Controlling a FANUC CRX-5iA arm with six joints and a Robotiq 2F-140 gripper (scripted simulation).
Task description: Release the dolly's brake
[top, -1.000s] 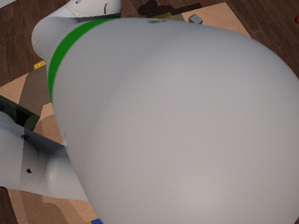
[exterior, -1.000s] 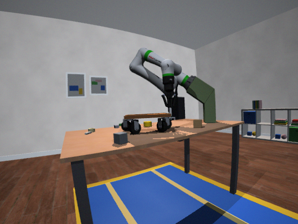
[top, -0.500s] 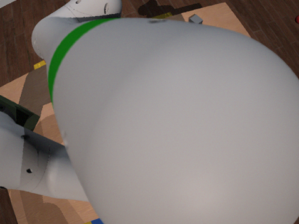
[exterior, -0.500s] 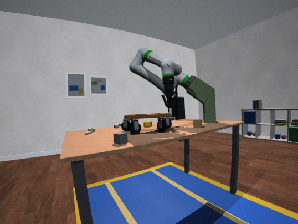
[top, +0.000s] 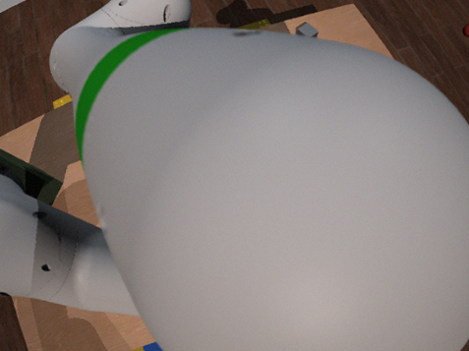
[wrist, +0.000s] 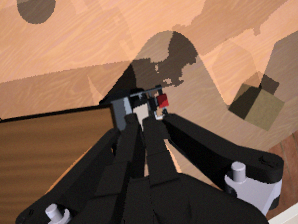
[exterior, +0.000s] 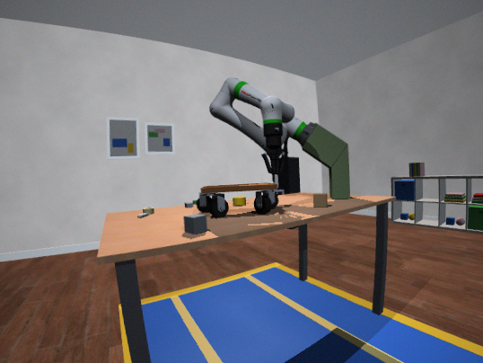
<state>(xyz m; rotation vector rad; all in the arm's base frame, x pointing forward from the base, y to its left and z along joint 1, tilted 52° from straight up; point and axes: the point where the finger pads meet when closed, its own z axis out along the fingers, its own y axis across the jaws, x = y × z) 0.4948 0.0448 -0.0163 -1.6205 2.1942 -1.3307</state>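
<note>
The caster brake pedal lies 1 cm behind my hand, 1 cm to the left of it and 5 cm below it. The rest, counted from my hand: tan cube: 14 cm behind, 16 cm to the left, 10 cm below; then yellow cylinder: 2 cm behind, 28 cm to the right, 11 cm below; then grey cube: 49 cm ahead, 8 cm to the left, 11 cm below.
</note>
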